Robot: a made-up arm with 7 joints. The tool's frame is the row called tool. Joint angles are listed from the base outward. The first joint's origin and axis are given. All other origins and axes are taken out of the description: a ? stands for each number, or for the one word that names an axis. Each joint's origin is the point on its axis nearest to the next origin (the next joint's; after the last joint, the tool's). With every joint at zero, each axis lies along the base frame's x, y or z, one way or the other. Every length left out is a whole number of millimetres.
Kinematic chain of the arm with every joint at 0, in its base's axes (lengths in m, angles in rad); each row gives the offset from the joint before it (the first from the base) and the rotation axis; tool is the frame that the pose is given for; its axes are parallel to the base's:
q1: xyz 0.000 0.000 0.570 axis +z
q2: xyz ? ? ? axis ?
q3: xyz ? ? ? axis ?
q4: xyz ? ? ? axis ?
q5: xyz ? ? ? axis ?
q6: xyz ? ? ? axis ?
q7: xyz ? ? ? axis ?
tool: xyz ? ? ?
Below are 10 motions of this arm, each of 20 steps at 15 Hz.
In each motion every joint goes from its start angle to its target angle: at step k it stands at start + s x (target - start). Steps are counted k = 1, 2, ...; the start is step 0. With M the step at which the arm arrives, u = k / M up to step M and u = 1 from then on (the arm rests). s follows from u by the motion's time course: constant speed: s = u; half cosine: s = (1 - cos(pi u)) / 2; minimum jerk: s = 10 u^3 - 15 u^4 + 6 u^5.
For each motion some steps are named. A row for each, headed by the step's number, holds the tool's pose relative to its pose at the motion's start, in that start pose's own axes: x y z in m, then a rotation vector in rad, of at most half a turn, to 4 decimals.
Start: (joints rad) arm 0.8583 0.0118 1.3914 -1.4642 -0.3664 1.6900 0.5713
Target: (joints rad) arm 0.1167 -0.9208 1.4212 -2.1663 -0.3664 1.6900 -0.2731
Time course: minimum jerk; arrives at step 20
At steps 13, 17, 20:
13: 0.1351 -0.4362 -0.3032 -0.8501 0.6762 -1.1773
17: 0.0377 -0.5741 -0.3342 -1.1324 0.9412 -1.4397
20: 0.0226 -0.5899 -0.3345 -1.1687 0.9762 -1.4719

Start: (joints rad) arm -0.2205 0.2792 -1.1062 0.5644 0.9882 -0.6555 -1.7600
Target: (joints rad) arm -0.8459 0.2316 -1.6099 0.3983 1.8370 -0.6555 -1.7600
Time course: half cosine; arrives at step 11
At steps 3, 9, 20:
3: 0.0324 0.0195 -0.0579 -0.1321 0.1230 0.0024
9: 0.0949 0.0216 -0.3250 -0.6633 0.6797 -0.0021
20: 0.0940 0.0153 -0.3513 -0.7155 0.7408 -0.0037

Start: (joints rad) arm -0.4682 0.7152 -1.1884 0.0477 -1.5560 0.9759 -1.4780
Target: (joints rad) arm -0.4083 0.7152 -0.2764 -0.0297 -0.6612 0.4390 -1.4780
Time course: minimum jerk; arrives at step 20
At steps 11, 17, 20:
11: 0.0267 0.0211 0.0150 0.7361 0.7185 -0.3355
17: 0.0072 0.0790 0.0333 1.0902 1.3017 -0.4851
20: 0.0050 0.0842 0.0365 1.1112 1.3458 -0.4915

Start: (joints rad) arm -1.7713 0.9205 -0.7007 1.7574 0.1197 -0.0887 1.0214
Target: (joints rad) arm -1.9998 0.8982 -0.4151 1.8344 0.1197 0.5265 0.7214
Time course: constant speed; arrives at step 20
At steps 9, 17, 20:
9: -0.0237 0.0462 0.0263 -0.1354 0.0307 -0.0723
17: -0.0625 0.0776 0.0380 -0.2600 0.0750 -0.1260
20: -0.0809 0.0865 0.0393 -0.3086 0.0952 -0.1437

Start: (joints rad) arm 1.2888 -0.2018 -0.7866 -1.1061 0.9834 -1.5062 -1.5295
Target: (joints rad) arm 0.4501 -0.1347 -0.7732 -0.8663 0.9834 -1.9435 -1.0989
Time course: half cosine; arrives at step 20
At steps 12, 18, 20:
12: -0.2417 0.0585 -0.1939 -0.0675 -0.2431 0.1569
18: -0.3394 0.0309 -0.3145 -0.0916 -0.3738 0.2551
20: -0.3460 0.0273 -0.3240 -0.0932 -0.3839 0.2634

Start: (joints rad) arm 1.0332 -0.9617 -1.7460 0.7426 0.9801 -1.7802 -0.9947
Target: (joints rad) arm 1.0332 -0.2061 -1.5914 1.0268 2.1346 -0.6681 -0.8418
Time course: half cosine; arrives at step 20
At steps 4, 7, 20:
4: 0.0066 -0.0180 -0.0398 -0.1098 0.0028 0.0790
7: 0.0295 -0.0693 -0.1056 -0.3222 0.0460 0.1884
20: 0.1605 -0.4083 -0.1614 -1.0319 0.6585 0.0601

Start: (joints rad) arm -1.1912 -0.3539 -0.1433 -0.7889 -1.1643 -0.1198 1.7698
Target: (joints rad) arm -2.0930 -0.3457 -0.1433 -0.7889 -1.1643 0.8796 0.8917
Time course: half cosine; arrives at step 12
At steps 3, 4, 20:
3: 0.0379 0.0040 0.0293 -0.0391 -0.1147 -0.1231
4: 0.0627 0.0024 0.0549 -0.0571 -0.1780 -0.2187
20: 0.1280 -0.1020 0.2625 0.0436 -0.1411 -0.9030

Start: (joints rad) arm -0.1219 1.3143 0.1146 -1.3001 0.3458 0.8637 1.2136
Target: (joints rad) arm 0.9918 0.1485 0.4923 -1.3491 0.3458 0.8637 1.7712
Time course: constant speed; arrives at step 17
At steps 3, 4, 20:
3: 0.0094 -0.0223 -0.0663 0.0036 0.2525 -0.0275
4: 0.0052 -0.0297 -0.0888 -0.0002 0.3329 -0.0323
20: -0.2548 -0.1599 -0.2342 -0.2003 1.1416 0.1837

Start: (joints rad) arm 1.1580 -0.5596 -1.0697 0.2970 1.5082 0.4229 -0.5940
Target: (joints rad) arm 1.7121 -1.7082 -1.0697 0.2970 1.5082 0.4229 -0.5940
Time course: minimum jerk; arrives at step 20
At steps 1, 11, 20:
1: 0.0003 0.0006 -0.0007 -0.0010 0.0010 0.0004
11: 0.0813 0.1610 -0.4612 -0.5266 0.5260 0.1180
20: 0.0577 0.0730 -0.7999 -0.8733 0.9082 0.0644

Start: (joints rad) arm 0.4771 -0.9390 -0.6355 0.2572 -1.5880 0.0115 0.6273
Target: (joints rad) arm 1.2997 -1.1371 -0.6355 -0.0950 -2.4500 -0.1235 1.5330
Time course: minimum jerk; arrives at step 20
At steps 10, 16, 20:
10: -0.0540 -0.0079 0.0624 0.8552 0.6214 0.2038
16: -0.0140 -0.1187 0.1118 1.6858 1.2031 0.2235
20: -0.0043 -0.1372 0.1097 1.7965 1.2822 0.2154

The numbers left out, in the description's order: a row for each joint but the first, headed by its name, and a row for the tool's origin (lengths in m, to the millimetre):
q2: xyz -0.056 0.301 0.000, axis -y
q3: xyz -0.037 0.000 0.052, axis -z
q4: xyz 0.126 -0.282 0.000, axis +x
q5: xyz 0.000 -0.033 0.052, axis -z
q6: xyz 0.240 0.104 0.000, axis +y
q7: xyz 0.003 0.000 0.051, axis +x
tool: xyz 0.000 0.204 -0.057

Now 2 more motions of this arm.
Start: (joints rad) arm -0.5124 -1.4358 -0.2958 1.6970 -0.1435 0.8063 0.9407
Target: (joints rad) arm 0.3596 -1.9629 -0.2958 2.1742 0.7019 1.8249 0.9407
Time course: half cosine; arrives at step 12
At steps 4, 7, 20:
4: 0.0845 -0.0841 0.1915 0.2909 -0.0891 -0.3533
7: 0.0243 -0.2757 0.4479 0.8330 -0.1813 -0.6571
20: -0.1888 -0.4382 0.5640 1.3723 -0.1747 -0.6113

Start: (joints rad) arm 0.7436 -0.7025 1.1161 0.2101 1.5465 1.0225 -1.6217
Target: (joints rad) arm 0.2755 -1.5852 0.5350 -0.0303 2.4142 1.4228 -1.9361
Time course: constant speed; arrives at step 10
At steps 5, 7, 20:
5: -0.1830 0.0301 0.0305 0.0041 0.4833 -0.1933
7: -0.2342 0.0639 0.0700 0.0004 0.6491 -0.2611
20: -0.2741 0.1311 0.1395 -0.0277 0.8632 -0.3512

